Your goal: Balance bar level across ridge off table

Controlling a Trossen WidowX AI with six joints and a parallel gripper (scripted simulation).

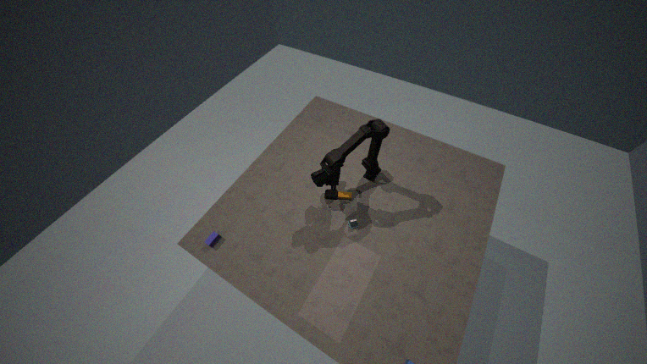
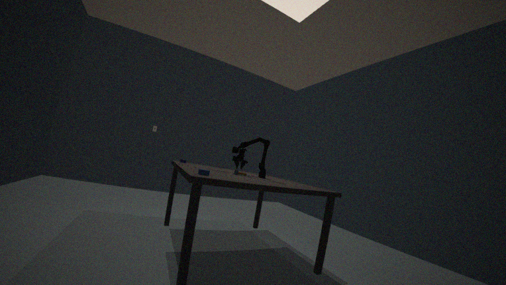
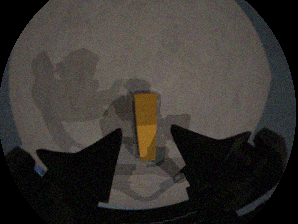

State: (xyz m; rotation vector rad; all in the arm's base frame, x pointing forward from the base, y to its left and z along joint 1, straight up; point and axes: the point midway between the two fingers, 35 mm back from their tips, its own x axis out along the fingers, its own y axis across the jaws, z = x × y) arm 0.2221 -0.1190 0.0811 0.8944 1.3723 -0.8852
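My gripper tip is 10 mm past the orange bar, 30 mm to the right of it and 40 mm above it. The rest, counted from my gripper tip: purple block 520 mm ahead, 380 mm to the right, 30 mm below.
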